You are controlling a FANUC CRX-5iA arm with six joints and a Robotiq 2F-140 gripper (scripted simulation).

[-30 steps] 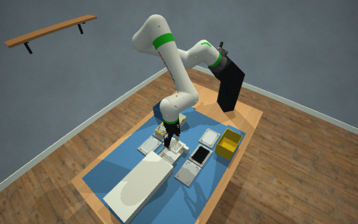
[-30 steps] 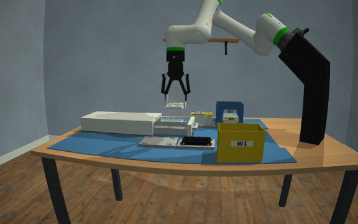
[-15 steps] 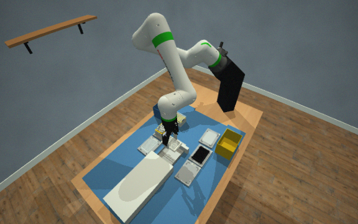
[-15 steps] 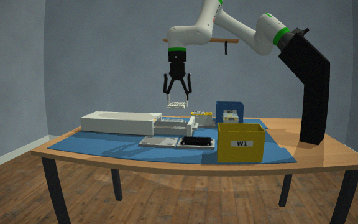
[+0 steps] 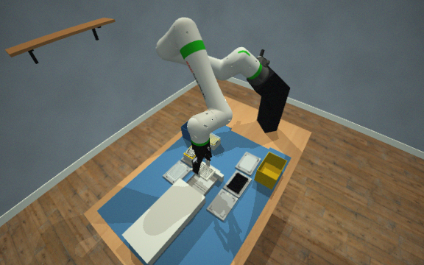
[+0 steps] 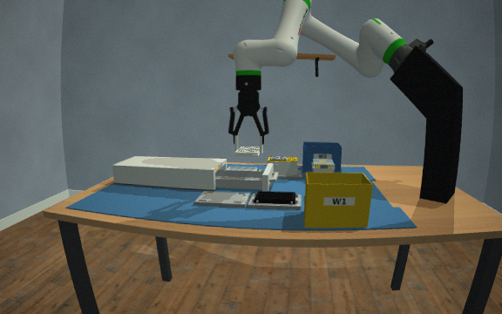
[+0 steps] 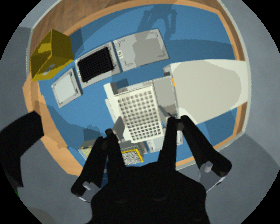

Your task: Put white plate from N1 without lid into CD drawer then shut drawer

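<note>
Right now my hand is 13 cm above the drawer, 3 cm short of it and 1 cm to the left of it. From my hand the other things lie so: yellow-topped tip box: 16 cm to the right, 16 cm behind, 10 cm below; then grey nest N1: 17 cm to the left, 15 cm below, 10 cm ahead; then blue bin W2: 36 cm behind, 25 cm to the right, 11 cm below.
</note>
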